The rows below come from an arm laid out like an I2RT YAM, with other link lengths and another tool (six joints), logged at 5 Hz.
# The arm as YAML. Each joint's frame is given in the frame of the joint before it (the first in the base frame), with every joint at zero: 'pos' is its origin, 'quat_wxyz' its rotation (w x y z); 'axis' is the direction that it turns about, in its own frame. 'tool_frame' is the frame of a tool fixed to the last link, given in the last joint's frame.
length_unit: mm
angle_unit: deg
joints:
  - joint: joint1
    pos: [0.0, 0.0, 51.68]
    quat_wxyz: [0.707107, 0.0, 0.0, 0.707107]
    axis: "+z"
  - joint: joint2
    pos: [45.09, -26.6, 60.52]
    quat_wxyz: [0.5, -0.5, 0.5, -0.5]
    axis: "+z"
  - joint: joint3
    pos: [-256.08, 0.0, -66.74]
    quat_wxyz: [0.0, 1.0, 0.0, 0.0]
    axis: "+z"
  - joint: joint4
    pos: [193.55, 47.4, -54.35]
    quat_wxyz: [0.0, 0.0, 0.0, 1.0]
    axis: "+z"
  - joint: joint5
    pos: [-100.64, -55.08, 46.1]
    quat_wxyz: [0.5, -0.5, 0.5, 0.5]
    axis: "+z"
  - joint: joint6
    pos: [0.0, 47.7, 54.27]
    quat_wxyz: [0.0, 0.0, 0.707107, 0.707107]
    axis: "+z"
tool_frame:
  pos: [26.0, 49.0, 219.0]
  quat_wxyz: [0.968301, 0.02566, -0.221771, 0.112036]
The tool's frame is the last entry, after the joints.
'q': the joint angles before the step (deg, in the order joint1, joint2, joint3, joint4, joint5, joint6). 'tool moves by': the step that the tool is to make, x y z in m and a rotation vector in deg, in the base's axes. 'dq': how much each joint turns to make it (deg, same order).
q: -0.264 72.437 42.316 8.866 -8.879 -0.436
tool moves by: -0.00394 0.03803 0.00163 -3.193 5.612 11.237
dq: 0.728 3.707 13.215 -16.832 -8.199 -7.497
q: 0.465 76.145 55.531 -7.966 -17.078 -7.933
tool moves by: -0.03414 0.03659 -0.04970 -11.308 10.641 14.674
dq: 5.582 6.976 10.643 -19.424 -1.006 -14.669
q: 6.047 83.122 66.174 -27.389 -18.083 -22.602
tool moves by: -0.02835 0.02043 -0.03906 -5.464 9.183 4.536
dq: 5.947 6.583 6.237 -10.018 3.909 -1.568
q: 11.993 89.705 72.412 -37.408 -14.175 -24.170
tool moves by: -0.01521 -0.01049 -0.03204 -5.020 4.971 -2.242
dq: 2.775 3.810 -0.092 -1.662 5.842 2.262
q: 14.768 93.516 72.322 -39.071 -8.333 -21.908
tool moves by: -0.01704 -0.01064 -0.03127 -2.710 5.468 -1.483
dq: 0.360 4.384 -0.122 -1.335 1.908 1.108
